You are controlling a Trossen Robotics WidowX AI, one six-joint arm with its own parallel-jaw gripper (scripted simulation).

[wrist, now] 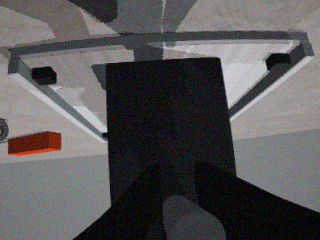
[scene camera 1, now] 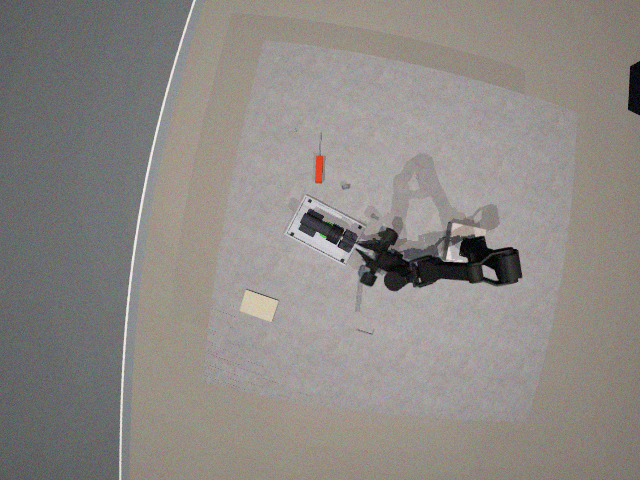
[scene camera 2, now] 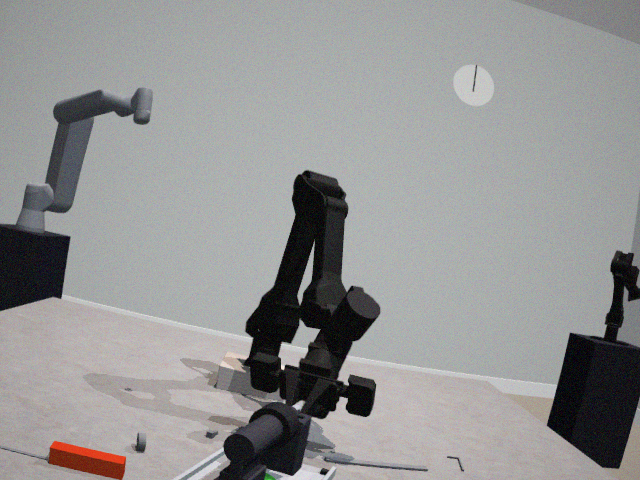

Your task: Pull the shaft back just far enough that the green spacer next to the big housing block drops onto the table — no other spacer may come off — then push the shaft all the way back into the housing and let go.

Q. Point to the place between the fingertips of the gripper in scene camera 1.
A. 357, 246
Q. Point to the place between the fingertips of the gripper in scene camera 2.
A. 291, 422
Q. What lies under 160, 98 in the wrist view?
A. A fixture.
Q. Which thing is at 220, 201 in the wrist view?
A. The gripper.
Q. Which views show the cream card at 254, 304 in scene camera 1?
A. Scene camera 1 only.
